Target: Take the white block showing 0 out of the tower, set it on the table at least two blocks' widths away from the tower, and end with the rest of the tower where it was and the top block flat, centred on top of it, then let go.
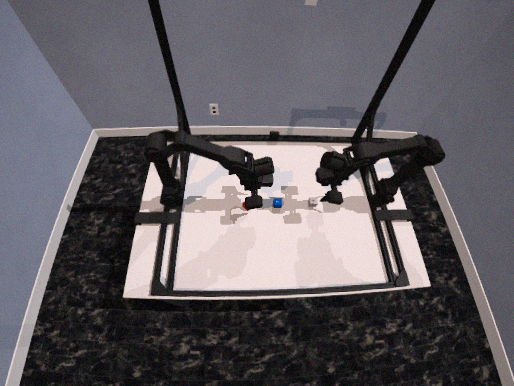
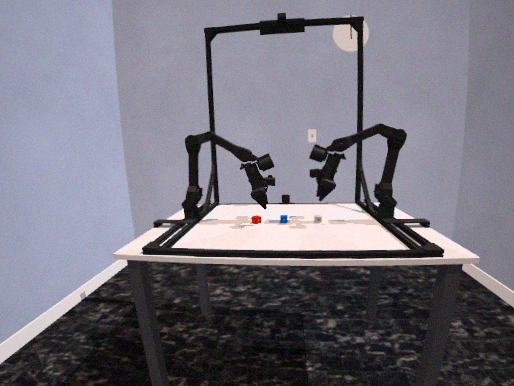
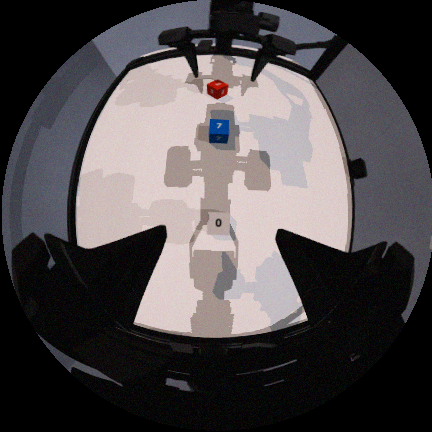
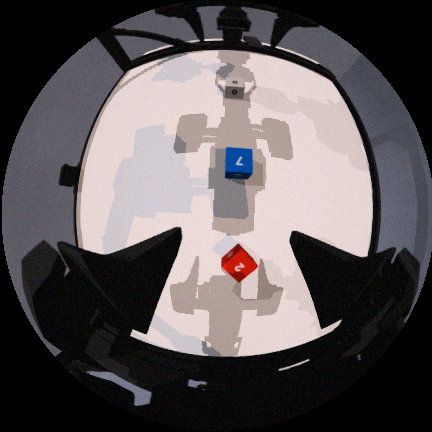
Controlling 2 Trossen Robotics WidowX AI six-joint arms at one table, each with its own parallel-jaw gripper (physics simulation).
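Places are measured from the left arm's base along level axes (x left, y back, z up), in metres.
Where they show: left gripper, between the fingertips: (image 1: pixel 318 191) (image 2: pixel 318 198) (image 3: pixel 222 232) (image 4: pixel 237 41); right gripper, between the fingertips: (image 1: pixel 259 195) (image 2: pixel 266 206) (image 3: pixel 224 77) (image 4: pixel 237 234); left arm's base, origin of its link: (image 1: pixel 377 201) (image 2: pixel 385 217) (image 3: pixel 212 350) (image 4: pixel 231 42); right arm's base, origin of its link: (image 1: pixel 173 202) (image 2: pixel 191 217) (image 3: pixel 222 48).
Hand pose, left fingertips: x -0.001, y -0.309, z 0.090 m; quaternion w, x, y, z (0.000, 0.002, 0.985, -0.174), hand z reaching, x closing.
Each offset is from my left fingertips to the top centre of the thing. "pt": to the spot under its first point. Level surfaces: height alone.
The white block showing 0 @(dx +0.000, dy -0.001, dz -0.080 m) (image 1: pixel 312 201) (image 2: pixel 318 219) (image 3: pixel 218 223) (image 4: pixel 234 89) sits flat on the table, apart from the other blocks. A blue block showing 7 @(dx +0.004, dy -0.158, dz -0.080 m) (image 1: pixel 277 202) (image 2: pixel 284 219) (image 3: pixel 219 131) (image 4: pixel 238 163) stands flat near the middle, with no block on top. A red block showing 2 @(dx +0.011, dy -0.286, dz -0.080 m) (image 1: pixel 245 205) (image 2: pixel 256 219) (image 3: pixel 217 89) (image 4: pixel 239 263) lies beyond it, turned at an angle. No stacked tower shows. My left gripper (image 1: pixel 323 199) (image 2: pixel 320 199) (image 3: pixel 222 232) is open above the white block. My right gripper (image 2: pixel 265 207) (image 4: pixel 237 234) is open above the table near the red block.
The white table @(dz -0.109 m) (image 1: pixel 280 260) (image 2: pixel 280 240) carries a black frame @(pt dx +0.369, dy -0.171, dz -0.095 m) (image 1: pixel 280 291) (image 2: pixel 295 253) around its edges, with tall posts at the back. The three blocks lie in a rough row between the two arms. Arm shadows fall across them.
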